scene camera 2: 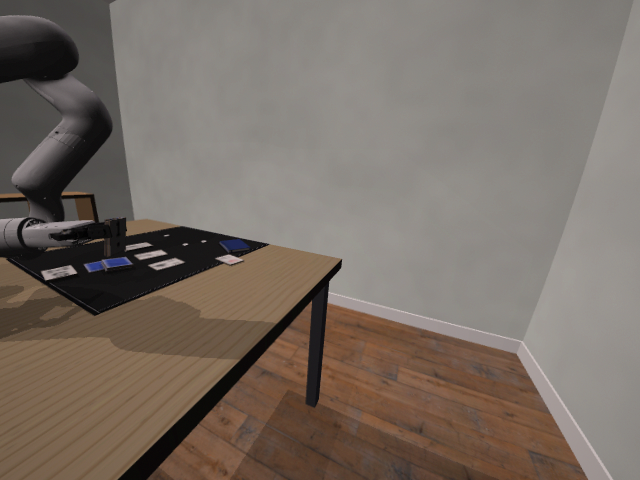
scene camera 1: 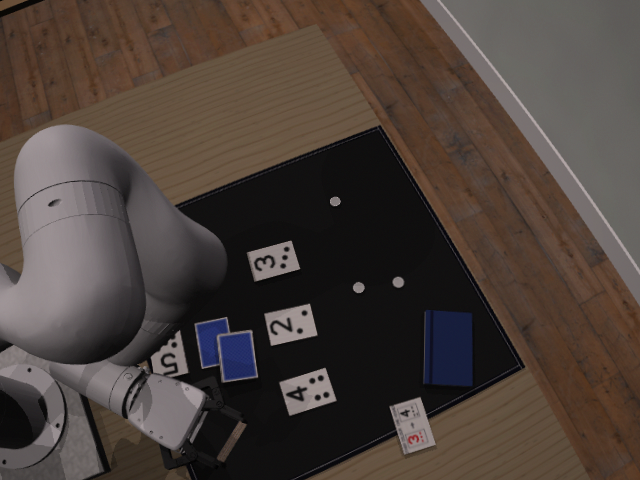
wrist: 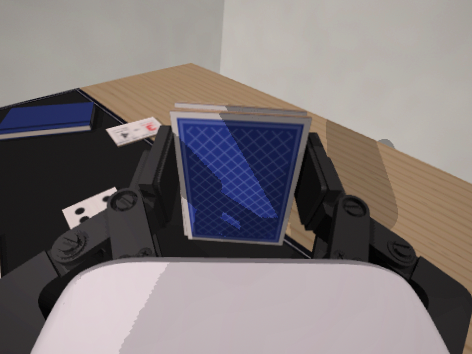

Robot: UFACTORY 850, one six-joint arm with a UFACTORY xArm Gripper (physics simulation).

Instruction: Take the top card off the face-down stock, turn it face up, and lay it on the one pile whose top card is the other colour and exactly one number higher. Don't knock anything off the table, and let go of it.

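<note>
My gripper [scene camera 1: 231,442] [scene camera 2: 114,237] [wrist: 237,149] is shut on blue-backed cards [wrist: 237,182], held on edge above the mat; at least two layers show at their top edge. The faces are hidden in the wrist view. Two blue-backed stacks or cards lie face down on the mat: one [scene camera 1: 209,343] [scene camera 2: 94,266] is partly covered by the other [scene camera 1: 237,356] [scene camera 2: 117,262]. Face-up piles with dark numbers show a 3 [scene camera 1: 273,260], a 2 [scene camera 1: 290,324], a 4 [scene camera 1: 307,391] [scene camera 2: 165,264] [wrist: 77,211] and a 5 [scene camera 1: 169,356] [scene camera 2: 59,272], partly hidden by the arm in scene camera 1.
A blue book [scene camera 1: 448,348] [scene camera 2: 234,244] [wrist: 50,116] lies near the mat's edge. A guide card [scene camera 1: 412,426] [scene camera 2: 229,259] [wrist: 134,131], showing a red 3 and a black 4, overlaps the mat's border. Three pale discs [scene camera 1: 334,201] [scene camera 1: 358,287] [scene camera 1: 398,282] lie on the black mat [scene camera 1: 310,227].
</note>
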